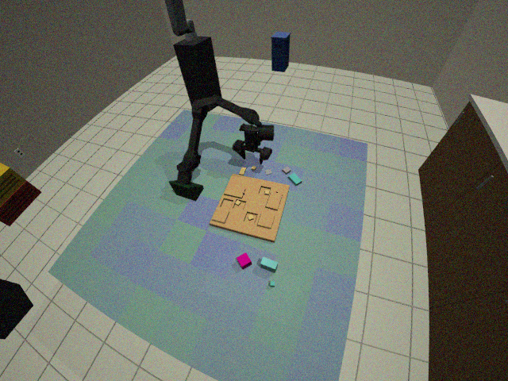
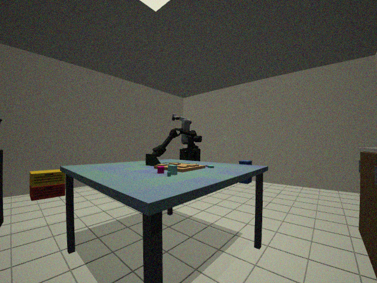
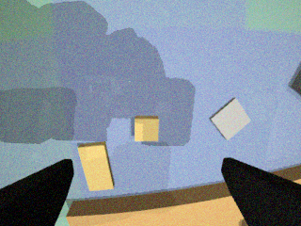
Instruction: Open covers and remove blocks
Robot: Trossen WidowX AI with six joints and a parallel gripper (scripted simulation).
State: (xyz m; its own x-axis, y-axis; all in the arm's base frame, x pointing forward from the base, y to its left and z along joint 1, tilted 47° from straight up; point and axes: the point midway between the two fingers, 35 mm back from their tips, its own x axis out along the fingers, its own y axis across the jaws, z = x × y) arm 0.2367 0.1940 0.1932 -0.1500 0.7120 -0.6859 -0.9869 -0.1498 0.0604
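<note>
My gripper tip is 100 mm short of the tan puzzle board, 220 mm to the left of it and 40 mm above it. The rest, counted from my gripper tip: cyan block 300 mm ahead, 420 mm to the right, 30 mm below; then oblong orange block 40 mm behind, 40 mm to the right, 60 mm below; then magenta block 210 mm ahead, 450 mm to the right, 40 mm below.
</note>
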